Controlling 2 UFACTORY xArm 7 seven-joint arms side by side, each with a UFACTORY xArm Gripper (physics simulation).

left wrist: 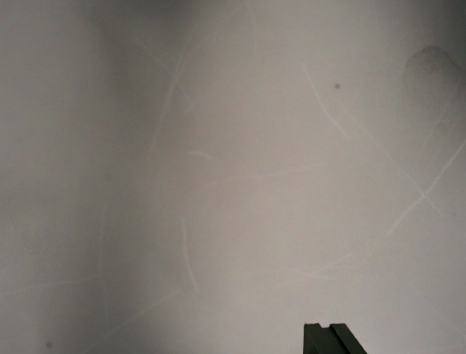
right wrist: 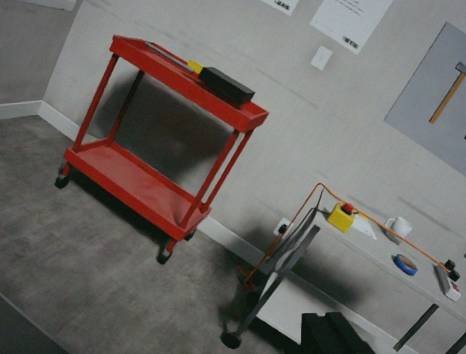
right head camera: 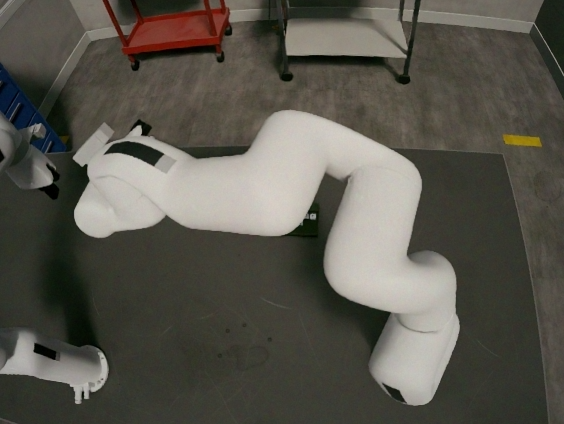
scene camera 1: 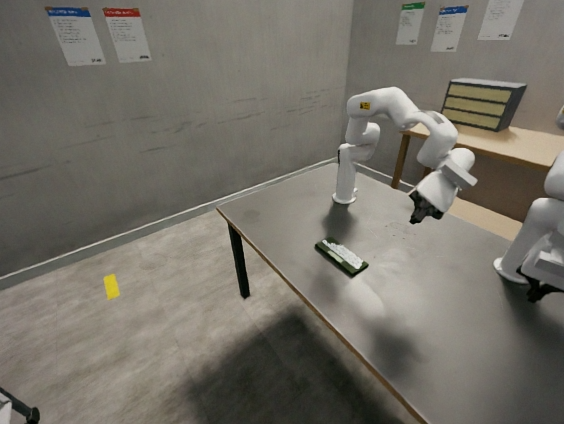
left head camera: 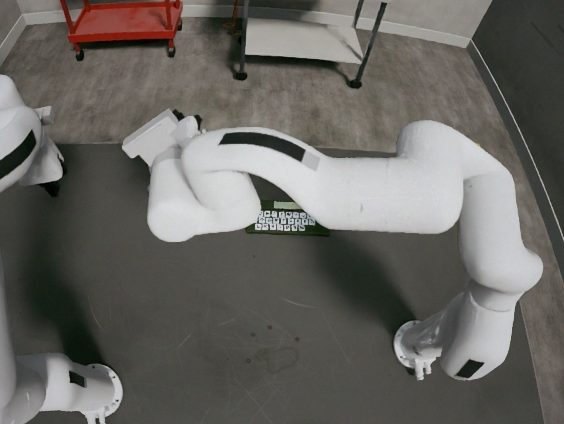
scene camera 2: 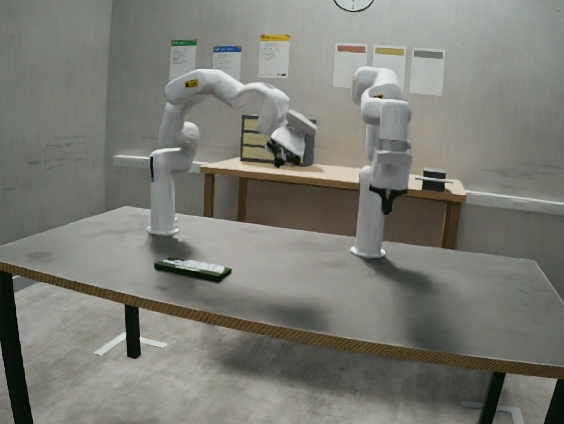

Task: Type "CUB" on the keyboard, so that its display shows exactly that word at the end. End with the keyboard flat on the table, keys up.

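The dark green keyboard lies flat on the table, white keys up. The right arm partly covers it in both head camera views. Its pale display strip shows no readable letters. My right gripper is shut and empty, tilted, high above the table and away from the keyboard. My left gripper is shut and empty, pointing down above the table, far from the keyboard.
A red cart and a grey trolley stand on the floor beyond the table. A wooden bench with a drawer cabinet stands behind the arms. The right arm reaches over the keyboard.
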